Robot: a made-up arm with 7 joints.
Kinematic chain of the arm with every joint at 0, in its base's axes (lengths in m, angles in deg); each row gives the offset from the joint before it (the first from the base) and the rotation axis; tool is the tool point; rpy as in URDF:
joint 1: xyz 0.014 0.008 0.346 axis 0 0.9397 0.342
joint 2: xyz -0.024 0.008 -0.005 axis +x
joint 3: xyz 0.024 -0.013 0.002 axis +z
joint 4: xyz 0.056 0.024 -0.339 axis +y
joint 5: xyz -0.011 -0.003 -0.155 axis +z
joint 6: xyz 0.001 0.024 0 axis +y
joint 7: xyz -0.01 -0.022 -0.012 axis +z
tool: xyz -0.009 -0.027 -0.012 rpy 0 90 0
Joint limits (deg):
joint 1: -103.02..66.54
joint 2: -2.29..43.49
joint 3: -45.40..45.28
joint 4: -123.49..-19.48
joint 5: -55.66..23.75
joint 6: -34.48..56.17
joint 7: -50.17..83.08
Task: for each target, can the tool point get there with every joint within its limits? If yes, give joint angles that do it. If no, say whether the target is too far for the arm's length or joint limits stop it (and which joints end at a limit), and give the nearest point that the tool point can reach.
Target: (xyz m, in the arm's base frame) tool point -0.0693 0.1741 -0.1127
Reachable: yes | joints 33.09 24.82 -12.11 -68.49 -12.07 11.90 -27.79
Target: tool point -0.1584 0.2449 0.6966
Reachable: no: joint limits stop it (at a limit: joint 1, joint 2, joint 3, joint 4, joint 5, joint 6, joint 7) | nearest point 0.1461 0.1962 0.6041 | short by 0.322 m
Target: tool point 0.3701 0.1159 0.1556
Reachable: yes | joints -24.92 25.28 5.02 -97.63 10.37 14.71 7.34
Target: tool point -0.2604 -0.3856 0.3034
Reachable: no: joint limits stop it (at a limit: joint 1, joint 2, joint 3, joint 4, joint 5, joint 6) | nearest point -0.3625 -0.1537 0.0623 | short by 0.350 m
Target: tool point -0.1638 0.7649 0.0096
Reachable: no: too far | nearest point -0.1139 0.4477 0.0660 | short by 0.326 m
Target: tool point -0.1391 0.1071 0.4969
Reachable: no: joint limits stop it (at a limit: joint 1, joint 2, joint 3, joint 4, joint 5, joint 6, joint 7) | nearest point -0.0923 0.2732 0.2618 | short by 0.292 m
